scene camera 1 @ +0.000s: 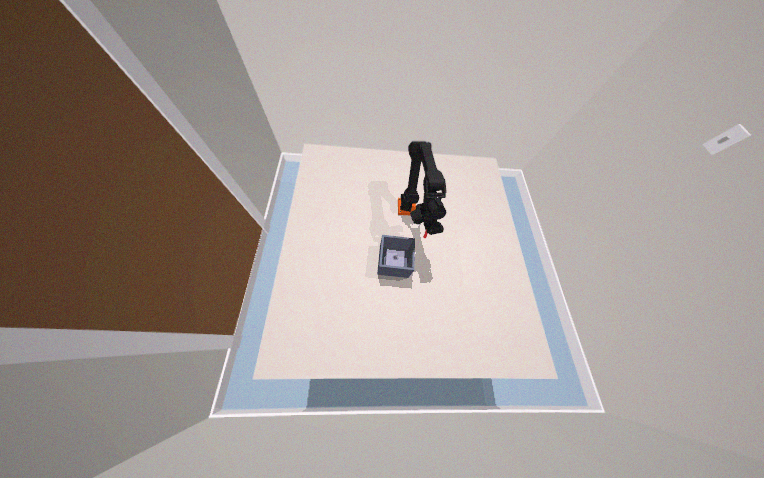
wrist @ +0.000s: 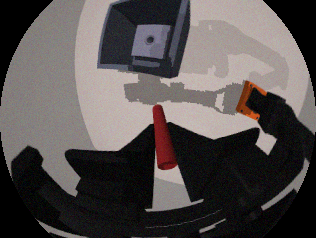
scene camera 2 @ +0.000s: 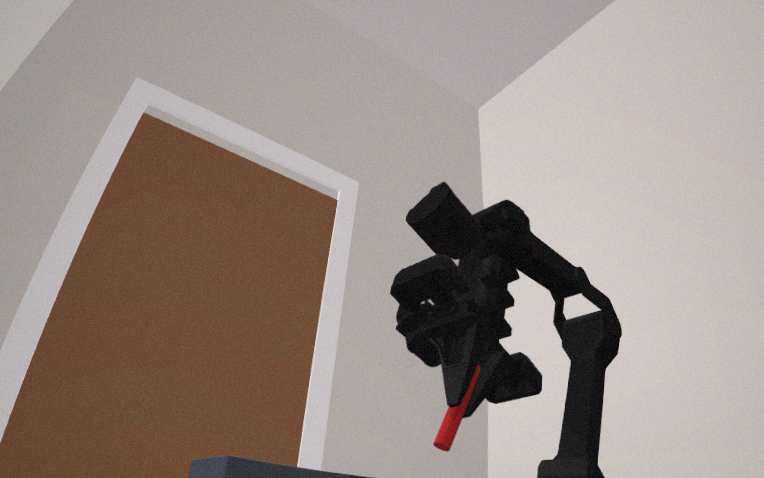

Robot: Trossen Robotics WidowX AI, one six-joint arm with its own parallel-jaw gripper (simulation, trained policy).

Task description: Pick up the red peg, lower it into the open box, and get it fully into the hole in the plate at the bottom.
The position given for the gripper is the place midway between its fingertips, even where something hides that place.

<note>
In view: the gripper (scene camera 2: 459, 411), a red peg (wrist: 166, 159) and a pale plate (wrist: 151, 41).
The gripper also shows in the wrist view (wrist: 160, 127). Scene camera 2 does not show the pale plate: it is out of frame.
</note>
